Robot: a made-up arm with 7 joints.
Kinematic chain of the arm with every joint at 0, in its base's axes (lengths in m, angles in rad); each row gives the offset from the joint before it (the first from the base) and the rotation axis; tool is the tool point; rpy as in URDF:
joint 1: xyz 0.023 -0.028 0.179 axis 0 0.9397 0.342
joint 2: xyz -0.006 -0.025 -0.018 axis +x
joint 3: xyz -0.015 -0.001 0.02 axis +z
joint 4: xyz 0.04 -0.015 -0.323 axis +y
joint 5: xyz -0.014 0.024 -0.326 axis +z
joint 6: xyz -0.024 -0.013 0 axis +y
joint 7: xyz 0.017 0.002 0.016 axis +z
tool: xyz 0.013 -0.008 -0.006 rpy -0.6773 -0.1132 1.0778
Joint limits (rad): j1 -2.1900..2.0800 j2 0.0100..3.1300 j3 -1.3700..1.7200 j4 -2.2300..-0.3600 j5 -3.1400..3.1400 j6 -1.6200..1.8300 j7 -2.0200..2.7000
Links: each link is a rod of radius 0.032 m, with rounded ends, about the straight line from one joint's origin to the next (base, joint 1, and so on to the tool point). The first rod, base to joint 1, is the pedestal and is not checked.
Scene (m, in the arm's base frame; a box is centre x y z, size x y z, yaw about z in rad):
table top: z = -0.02
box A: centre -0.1 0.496 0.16 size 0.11 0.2 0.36 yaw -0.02
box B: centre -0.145 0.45 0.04 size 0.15 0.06 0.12 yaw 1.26
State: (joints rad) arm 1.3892 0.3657 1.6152 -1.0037 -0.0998 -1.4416 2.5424
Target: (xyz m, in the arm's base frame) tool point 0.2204 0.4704 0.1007
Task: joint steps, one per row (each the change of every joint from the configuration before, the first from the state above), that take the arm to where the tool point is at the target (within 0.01 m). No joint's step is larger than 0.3 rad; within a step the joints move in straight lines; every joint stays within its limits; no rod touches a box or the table.
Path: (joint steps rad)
1: 0.2303 0.2847 0.0177 -0.0706 0.0662 0.0154 -0.0429
2: 0.2302 0.2846 0.0177 -0.0706 0.0663 0.0155 -0.0430
3: 0.2303 0.2847 0.0177 -0.0706 0.0662 0.0154 -0.0429
4: 0.0000 0.2577 -0.2059 0.0417 -0.0475 -0.0512 0.0899
5: 0.0000 0.2576 -0.2059 0.0418 -0.0474 -0.0512 0.0899
6: 0.0000 0.2577 -0.2059 0.0418 -0.0475 -0.0511 0.0900

